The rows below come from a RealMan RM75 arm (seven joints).
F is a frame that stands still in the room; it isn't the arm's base.
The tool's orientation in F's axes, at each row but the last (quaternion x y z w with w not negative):
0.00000 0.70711 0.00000 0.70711
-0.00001 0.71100 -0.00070 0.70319
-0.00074 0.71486 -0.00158 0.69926
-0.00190 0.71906 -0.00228 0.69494
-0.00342 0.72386 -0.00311 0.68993
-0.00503 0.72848 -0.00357 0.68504
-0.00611 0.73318 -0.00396 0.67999
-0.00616 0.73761 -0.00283 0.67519
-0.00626 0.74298 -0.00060 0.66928
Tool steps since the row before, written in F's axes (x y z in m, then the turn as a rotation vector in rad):
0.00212 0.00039 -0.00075 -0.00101 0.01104 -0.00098
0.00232 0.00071 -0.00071 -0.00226 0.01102 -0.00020
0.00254 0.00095 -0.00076 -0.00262 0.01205 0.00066
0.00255 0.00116 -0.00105 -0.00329 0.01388 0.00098
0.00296 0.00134 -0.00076 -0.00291 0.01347 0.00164
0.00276 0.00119 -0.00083 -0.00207 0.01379 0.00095
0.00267 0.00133 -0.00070 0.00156 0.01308 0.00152
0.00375 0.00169 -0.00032 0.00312 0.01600 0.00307
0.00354 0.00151 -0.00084 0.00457 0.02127 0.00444
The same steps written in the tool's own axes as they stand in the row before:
0.00075 0.00039 0.00212 0.00098 0.01104 -0.00101
0.00068 0.00071 0.00233 0.00021 0.01102 -0.00227
0.00070 0.00096 0.00255 -0.00064 0.01204 -0.00265
0.00096 0.00117 0.00258 -0.00095 0.01387 -0.00333
0.00060 0.00134 0.00299 -0.00162 0.01346 -0.00298
0.00064 0.00119 0.00281 -0.00099 0.01378 -0.00210
0.00048 0.00133 0.00272 -0.00182 0.01305 0.00147
-0.00003 0.00167 0.00377 -0.00354 0.01594 0.00290
0.00045 0.00149 0.00362 -0.00511 0.02119 0.00424

